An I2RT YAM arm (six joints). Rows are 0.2 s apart.
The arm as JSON. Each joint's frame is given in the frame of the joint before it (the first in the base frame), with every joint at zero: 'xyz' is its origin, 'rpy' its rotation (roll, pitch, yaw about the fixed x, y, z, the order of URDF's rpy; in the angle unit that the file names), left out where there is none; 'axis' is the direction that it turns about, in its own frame. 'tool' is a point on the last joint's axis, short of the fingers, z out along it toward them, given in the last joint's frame.
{
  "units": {
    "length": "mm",
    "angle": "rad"
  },
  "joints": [
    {
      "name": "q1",
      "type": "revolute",
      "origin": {
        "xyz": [
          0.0,
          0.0,
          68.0
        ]
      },
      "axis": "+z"
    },
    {
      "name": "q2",
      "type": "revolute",
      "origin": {
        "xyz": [
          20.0,
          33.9,
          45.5
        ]
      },
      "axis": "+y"
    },
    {
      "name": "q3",
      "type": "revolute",
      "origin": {
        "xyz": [
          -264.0,
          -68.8,
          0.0
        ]
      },
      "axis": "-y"
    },
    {
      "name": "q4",
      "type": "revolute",
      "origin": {
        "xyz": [
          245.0,
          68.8,
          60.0
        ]
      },
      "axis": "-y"
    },
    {
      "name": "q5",
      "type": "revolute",
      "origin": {
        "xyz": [
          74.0,
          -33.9,
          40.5
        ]
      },
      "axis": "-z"
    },
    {
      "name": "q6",
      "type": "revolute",
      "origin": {
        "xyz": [
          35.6,
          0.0,
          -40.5
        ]
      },
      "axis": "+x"
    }
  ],
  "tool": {
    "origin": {
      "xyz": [
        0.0,
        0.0,
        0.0
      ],
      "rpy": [
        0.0,
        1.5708,
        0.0
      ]
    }
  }
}
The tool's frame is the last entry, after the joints.
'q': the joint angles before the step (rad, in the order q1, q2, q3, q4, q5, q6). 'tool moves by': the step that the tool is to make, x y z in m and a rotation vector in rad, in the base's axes. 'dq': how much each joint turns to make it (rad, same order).
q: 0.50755, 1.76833, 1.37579, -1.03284, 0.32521, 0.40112
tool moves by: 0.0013, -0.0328, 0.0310, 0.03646, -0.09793, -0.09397
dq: -0.08938, -0.09913, -0.00008, 0.00400, 0.01179, 0.00254
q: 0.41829, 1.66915, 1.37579, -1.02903, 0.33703, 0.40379
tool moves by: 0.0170, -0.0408, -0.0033, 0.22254, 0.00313, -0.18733
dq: -0.15598, -0.00657, -0.01987, 0.06327, -0.19416, 0.09007
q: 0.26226, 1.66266, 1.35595, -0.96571, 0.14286, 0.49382
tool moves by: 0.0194, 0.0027, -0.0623, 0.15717, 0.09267, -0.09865
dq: -0.02216, 0.13587, -0.08417, 0.16092, -0.14878, 0.12050
